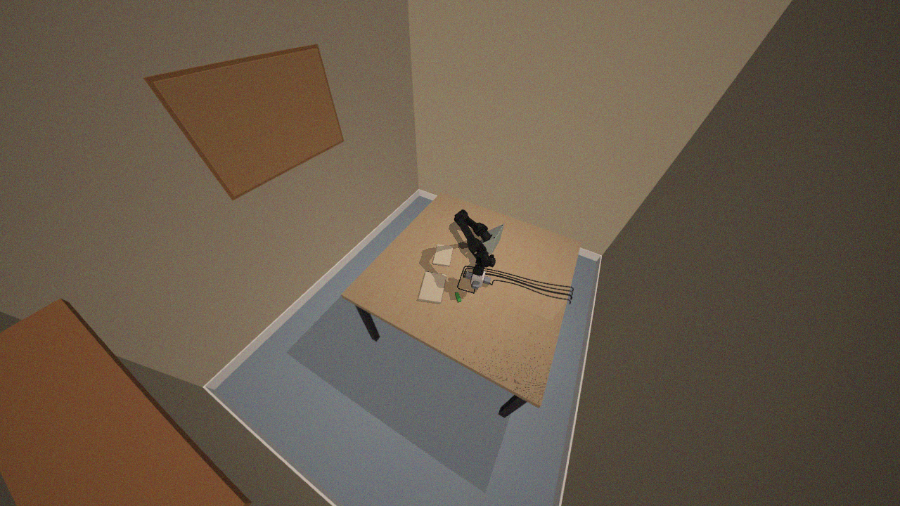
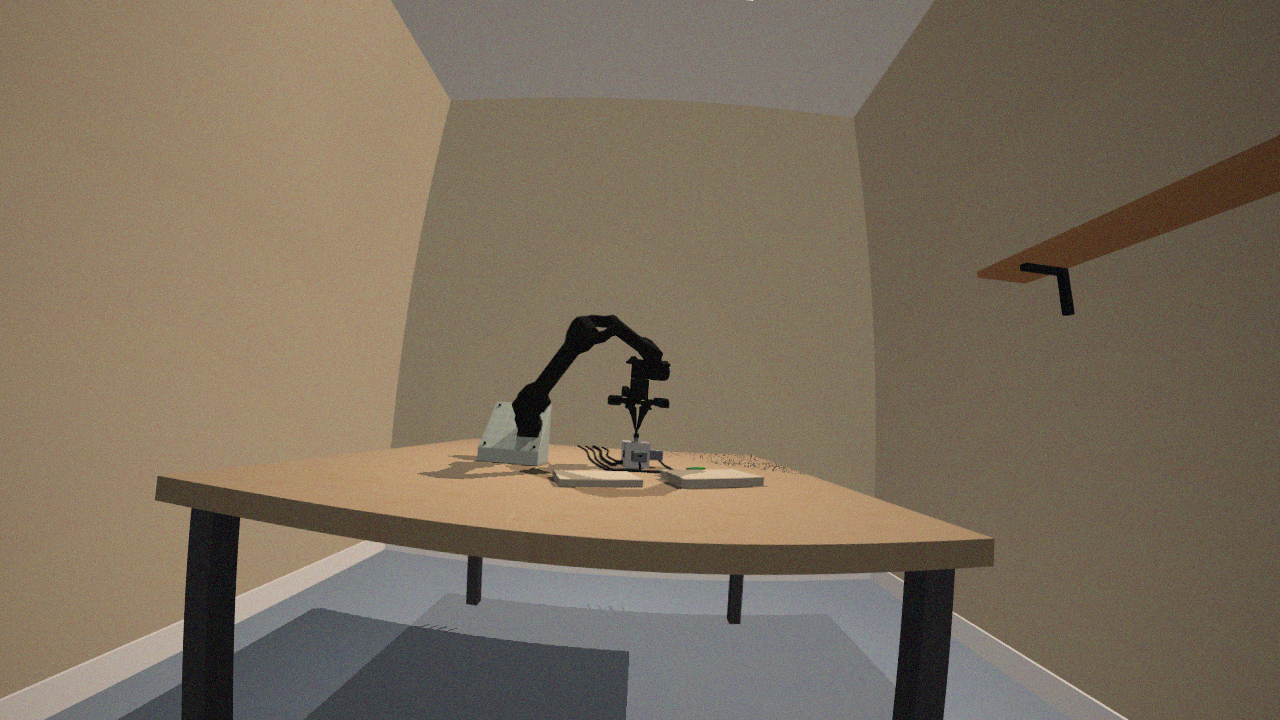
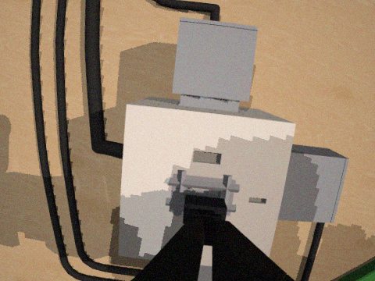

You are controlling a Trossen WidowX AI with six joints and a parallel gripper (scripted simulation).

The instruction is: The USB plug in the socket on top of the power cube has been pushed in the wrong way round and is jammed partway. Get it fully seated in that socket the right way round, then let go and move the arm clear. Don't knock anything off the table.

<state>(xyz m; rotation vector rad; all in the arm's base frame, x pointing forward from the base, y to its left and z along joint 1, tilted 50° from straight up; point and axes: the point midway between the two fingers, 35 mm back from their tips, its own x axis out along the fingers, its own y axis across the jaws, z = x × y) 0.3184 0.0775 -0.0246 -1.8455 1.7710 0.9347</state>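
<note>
Right now the black USB plug is 20 mm below my gripper tip. The rest, counted from my gripper tip: green object (180 mm ahead, 60 mm to the right, 110 mm below).
</note>
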